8 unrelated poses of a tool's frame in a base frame.
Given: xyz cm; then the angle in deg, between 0 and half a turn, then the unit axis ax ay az.
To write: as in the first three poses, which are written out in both.
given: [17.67 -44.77 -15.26 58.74 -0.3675 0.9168 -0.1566]
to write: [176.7 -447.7 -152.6 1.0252 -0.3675 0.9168 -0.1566]
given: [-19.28 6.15 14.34 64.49 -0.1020 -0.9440 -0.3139]
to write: [-192.8 61.5 143.4 1.1256 -0.1020 -0.9440 -0.3139]
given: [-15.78 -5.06 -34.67 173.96 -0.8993 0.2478 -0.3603]
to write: [-157.8 -50.6 -346.7 3.0362 -0.8993 0.2478 -0.3603]
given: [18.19 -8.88 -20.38 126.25 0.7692 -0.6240 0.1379]
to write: [181.9 -88.8 -203.8 2.2035 0.7692 -0.6240 0.1379]
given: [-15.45 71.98 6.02 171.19 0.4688 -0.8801 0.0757]
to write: [-154.5 719.8 60.2 2.9878 0.4688 -0.8801 0.0757]
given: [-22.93 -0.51 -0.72 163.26 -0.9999 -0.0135 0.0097]
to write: [-229.3 -5.1 -7.2 2.8494 -0.9999 -0.0135 0.0097]
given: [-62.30 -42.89 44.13 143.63 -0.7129 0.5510 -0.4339]
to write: [-623.0 -428.9 441.3 2.5068 -0.7129 0.5510 -0.4339]
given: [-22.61 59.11 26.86 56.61 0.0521 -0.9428 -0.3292]
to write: [-226.1 591.1 268.6 0.9880 0.0521 -0.9428 -0.3292]
